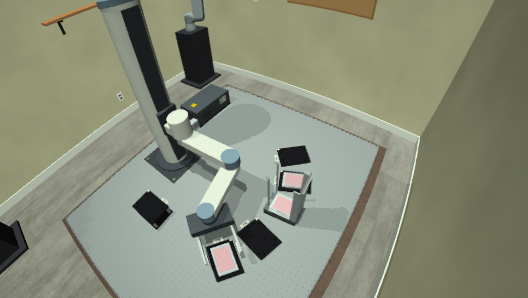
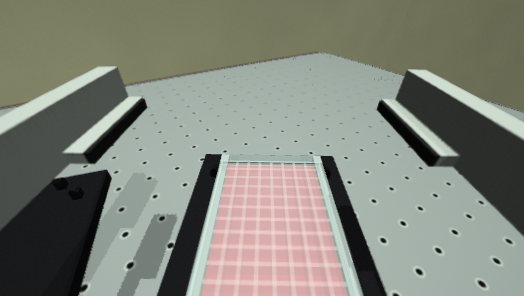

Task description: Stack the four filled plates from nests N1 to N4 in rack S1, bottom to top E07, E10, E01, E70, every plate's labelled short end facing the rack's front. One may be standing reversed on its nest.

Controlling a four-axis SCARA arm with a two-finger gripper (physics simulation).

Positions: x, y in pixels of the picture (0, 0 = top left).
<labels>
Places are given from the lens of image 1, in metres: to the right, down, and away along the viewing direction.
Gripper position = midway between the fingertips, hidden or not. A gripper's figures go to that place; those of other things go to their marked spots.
my gripper [image 1: 223, 258]: -0.15, 0.42, 0.80
dark grey control box [image 1: 210, 96]: -0.36, -0.35, 1.48
</labels>
